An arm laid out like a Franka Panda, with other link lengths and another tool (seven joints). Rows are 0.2 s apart.
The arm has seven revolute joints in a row. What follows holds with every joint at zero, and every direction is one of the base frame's.
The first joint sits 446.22 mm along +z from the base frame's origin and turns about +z.
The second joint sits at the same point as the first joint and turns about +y.
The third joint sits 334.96 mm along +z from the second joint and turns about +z.
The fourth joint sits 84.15 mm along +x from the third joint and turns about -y.
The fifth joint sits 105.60 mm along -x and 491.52 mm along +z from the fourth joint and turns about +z.
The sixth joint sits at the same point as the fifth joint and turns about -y.
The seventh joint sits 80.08 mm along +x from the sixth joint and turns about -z.
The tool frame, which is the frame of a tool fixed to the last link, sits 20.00 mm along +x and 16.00 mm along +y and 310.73 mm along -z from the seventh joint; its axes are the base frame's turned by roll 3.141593, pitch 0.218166 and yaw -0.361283 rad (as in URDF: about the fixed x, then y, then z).
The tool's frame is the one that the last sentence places.
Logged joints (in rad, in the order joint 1, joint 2, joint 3, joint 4, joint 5, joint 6, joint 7), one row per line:
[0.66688, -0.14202, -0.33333, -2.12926, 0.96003, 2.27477, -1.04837]
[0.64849, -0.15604, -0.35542, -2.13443, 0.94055, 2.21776, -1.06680]
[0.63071, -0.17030, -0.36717, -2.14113, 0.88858, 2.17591, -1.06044]
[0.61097, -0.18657, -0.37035, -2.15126, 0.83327, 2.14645, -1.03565]
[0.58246, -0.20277, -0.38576, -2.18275, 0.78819, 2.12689, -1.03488]
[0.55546, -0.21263, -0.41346, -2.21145, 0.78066, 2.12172, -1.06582]
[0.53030, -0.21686, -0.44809, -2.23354, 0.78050, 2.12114, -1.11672]
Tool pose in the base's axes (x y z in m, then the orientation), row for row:
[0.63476, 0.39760, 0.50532, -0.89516, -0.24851, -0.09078, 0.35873]
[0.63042, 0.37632, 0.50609, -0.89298, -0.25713, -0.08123, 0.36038]
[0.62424, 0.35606, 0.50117, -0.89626, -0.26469, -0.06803, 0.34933]
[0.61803, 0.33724, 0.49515, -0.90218, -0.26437, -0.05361, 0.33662]
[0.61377, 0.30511, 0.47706, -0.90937, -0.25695, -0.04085, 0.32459]
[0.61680, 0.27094, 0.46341, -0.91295, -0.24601, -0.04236, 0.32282]
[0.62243, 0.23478, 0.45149, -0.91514, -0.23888, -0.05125, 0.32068]
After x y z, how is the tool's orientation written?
As a quaternion, x y z w.
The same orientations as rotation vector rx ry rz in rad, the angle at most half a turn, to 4 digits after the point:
[-2.3090, -0.6410, -0.2342]
[-2.3016, -0.6627, -0.2094]
[-2.3223, -0.6858, -0.1763]
[-2.3521, -0.6892, -0.1398]
[-2.3848, -0.6738, -0.1071]
[-2.3962, -0.6457, -0.1112]
[-2.4045, -0.6276, -0.1347]

